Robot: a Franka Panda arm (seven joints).
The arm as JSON. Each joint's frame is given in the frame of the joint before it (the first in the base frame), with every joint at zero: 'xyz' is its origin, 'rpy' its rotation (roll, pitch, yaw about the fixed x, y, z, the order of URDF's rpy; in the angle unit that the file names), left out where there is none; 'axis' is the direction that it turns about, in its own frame. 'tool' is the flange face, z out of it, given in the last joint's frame.
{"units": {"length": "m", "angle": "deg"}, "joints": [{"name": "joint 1", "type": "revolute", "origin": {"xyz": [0.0, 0.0, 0.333]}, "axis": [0.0, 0.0, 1.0]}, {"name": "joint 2", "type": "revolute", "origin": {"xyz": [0.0, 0.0, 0.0]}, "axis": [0.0, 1.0, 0.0]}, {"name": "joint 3", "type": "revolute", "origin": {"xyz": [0.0, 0.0, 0.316]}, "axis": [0.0, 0.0, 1.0]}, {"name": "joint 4", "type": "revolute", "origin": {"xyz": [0.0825, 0.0, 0.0]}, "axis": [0.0, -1.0, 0.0]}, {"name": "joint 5", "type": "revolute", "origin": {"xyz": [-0.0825, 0.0, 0.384]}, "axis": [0.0, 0.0, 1.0]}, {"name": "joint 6", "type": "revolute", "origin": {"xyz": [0.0, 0.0, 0.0]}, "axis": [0.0, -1.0, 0.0]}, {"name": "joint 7", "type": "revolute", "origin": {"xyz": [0.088, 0.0, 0.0]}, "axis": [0.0, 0.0, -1.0]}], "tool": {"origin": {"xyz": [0.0, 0.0, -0.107], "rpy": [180.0, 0.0, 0.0]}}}
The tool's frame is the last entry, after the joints.
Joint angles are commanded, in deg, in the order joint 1, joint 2, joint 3, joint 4, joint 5, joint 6, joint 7. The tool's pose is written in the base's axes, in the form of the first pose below.
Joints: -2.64, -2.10, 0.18, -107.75, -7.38, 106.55, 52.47
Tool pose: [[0.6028 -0.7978 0.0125 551.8], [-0.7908 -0.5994 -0.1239 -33.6], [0.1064 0.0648 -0.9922 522.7], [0 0 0 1]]
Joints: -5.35, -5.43, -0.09, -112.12, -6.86, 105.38, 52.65
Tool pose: [[0.5576 -0.8295 -0.0317 526.1], [-0.8266 -0.5514 -0.1125 -59.7], [0.0759 0.0889 -0.9931 515.7], [0 0 0 1]]
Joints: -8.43, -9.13, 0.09, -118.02, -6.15, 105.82, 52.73
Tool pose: [[0.5131 -0.8558 -0.0662 497.1], [-0.8570 -0.5065 -0.0947 -81.4], [0.0475 0.1053 -0.9933 500.7], [0 0 0 1]]
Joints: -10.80, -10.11, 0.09, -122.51, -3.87, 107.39, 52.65
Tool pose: [[0.4686 -0.8781 -0.0970 481.1], [-0.8834 -0.4662 -0.0475 -96.2], [-0.0035 0.1080 -0.9941 474.4], [0 0 0 1]]
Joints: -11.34, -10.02, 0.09, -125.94, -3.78, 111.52, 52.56
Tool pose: [[0.4650 -0.8811 -0.0864 477.1], [-0.8853 -0.4628 -0.0456 -99.4], [0.0002 0.0977 -0.9952 451.6], [0 0 0 1]]
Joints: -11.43, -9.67, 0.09, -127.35, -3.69, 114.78, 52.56
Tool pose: [[0.4657 -0.8829 -0.0603 478.8], [-0.8848 -0.4635 -0.0478 -100.0], [0.0142 0.0756 -0.9970 441.8], [0 0 0 1]]
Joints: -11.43, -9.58, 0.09, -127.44, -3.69, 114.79, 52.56
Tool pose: [[0.4658 -0.8826 -0.0632 478.7], [-0.8848 -0.4636 -0.0472 -99.9], [0.0124 0.0779 -0.9969 440.4], [0 0 0 1]]
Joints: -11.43, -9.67, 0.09, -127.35, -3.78, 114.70, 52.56
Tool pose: [[0.4663 -0.8824 -0.0619 478.7], [-0.8845 -0.4640 -0.0489 -100.0], [0.0145 0.0776 -0.9969 441.7], [0 0 0 1]]
